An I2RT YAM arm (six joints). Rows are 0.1 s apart.
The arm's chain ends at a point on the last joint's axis. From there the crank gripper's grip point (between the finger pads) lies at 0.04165 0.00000 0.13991 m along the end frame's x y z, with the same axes.
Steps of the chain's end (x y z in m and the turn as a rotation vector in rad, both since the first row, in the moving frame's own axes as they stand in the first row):
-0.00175, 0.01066, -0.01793, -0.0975, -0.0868, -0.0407
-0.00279, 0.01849, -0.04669, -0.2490, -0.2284, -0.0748
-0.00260, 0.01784, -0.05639, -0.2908, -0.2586, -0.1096
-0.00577, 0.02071, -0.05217, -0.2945, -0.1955, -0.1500
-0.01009, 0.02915, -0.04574, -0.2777, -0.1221, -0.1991
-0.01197, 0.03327, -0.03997, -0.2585, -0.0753, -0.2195
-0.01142, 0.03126, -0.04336, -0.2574, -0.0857, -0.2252
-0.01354, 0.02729, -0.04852, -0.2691, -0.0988, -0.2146
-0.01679, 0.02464, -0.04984, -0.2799, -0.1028, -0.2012
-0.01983, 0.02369, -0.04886, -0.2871, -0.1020, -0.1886
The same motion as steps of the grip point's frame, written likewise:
-0.01377, 0.02299, -0.01543, -0.0975, -0.0868, -0.0407
-0.03401, 0.05194, -0.04489, -0.2490, -0.2284, -0.0748
-0.03722, 0.05649, -0.05571, -0.2908, -0.2586, -0.1096
-0.03065, 0.05802, -0.05195, -0.2945, -0.1955, -0.1500
-0.02410, 0.06142, -0.04599, -0.2777, -0.1221, -0.1991
-0.01948, 0.06130, -0.04075, -0.2585, -0.0753, -0.2195
-0.02035, 0.05914, -0.04376, -0.2574, -0.0857, -0.2252
-0.02422, 0.05741, -0.04899, -0.2691, -0.0988, -0.2146
-0.02802, 0.05679, -0.05064, -0.2799, -0.1028, -0.2012
-0.03100, 0.05725, -0.05001, -0.2871, -0.1020, -0.1886

